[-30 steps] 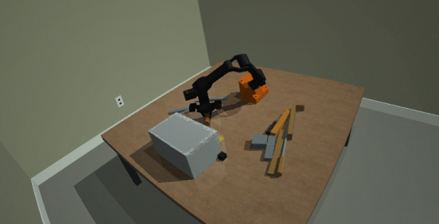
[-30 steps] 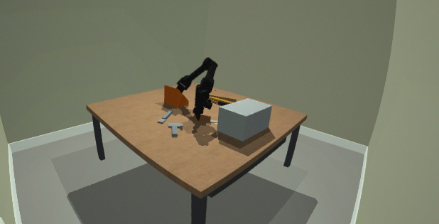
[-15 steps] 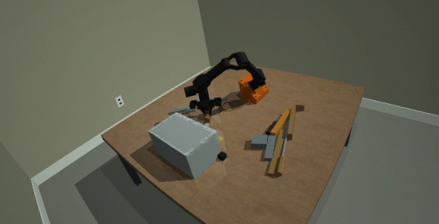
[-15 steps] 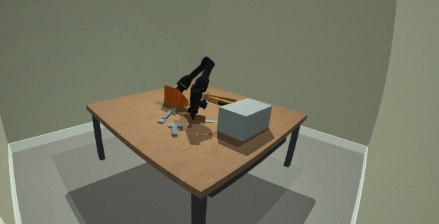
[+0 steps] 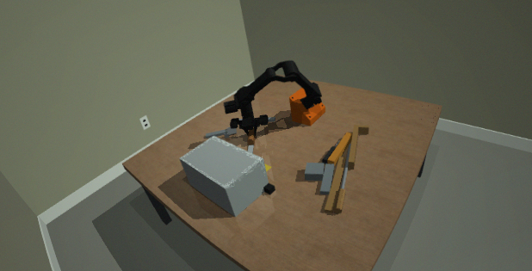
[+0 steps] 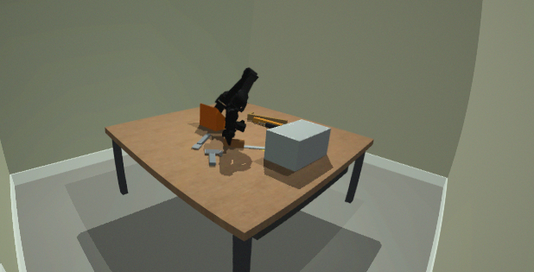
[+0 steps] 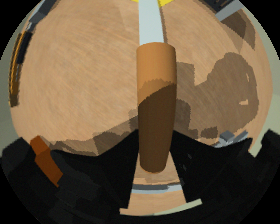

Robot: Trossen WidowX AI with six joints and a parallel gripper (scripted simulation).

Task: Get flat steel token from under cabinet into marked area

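The grey t-piece lies 7 cm ahead of my gripper tip and 16 cm to the right of it. Also, from my gripper tip: grey block 3 cm ahead, 44 cm to the left, 1 cm above; then wooden stick 2 cm ahead, 54 cm to the left; then orange bar 16 cm behind, 43 cm to the left, 1 cm above.
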